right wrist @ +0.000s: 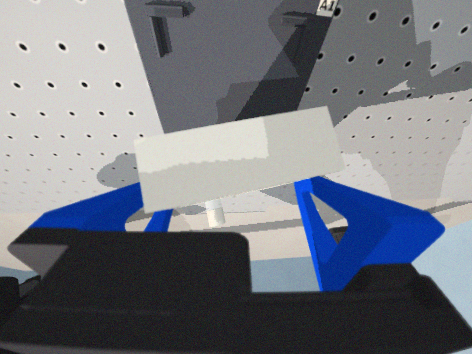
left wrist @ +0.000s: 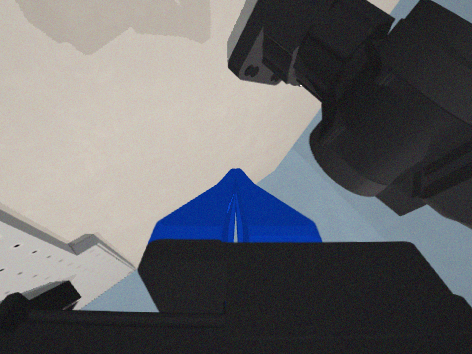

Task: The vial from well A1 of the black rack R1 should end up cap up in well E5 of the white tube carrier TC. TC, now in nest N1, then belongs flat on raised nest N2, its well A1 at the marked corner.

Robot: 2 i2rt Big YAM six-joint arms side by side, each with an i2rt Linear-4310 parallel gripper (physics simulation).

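Note:
The white tube carrier TC (right wrist: 240, 160) is between the blue fingers of my right gripper (right wrist: 236, 176), which is shut on it. Its end face fills the middle of the right wrist view and sits slanted, left side lower in the picture. Its well openings are hidden. A white vial's upper part (right wrist: 215, 213) shows past the carrier's edge; its well cannot be told. Beyond the end face lies a dark grey nest (right wrist: 200, 70) with an A1 tag at one corner; the carrier is tilted relative to it. My left gripper (left wrist: 235, 177) is shut and empty. Rack R1 cannot be made out.
A white perforated board (right wrist: 65, 65) (left wrist: 37, 272) surrounds the dark nest. In the left wrist view, a large black arm part (left wrist: 380, 100) fills the upper right, and a small black part (left wrist: 57, 295) shows at lower left. A dark object (right wrist: 341, 233) partly shows behind the right finger.

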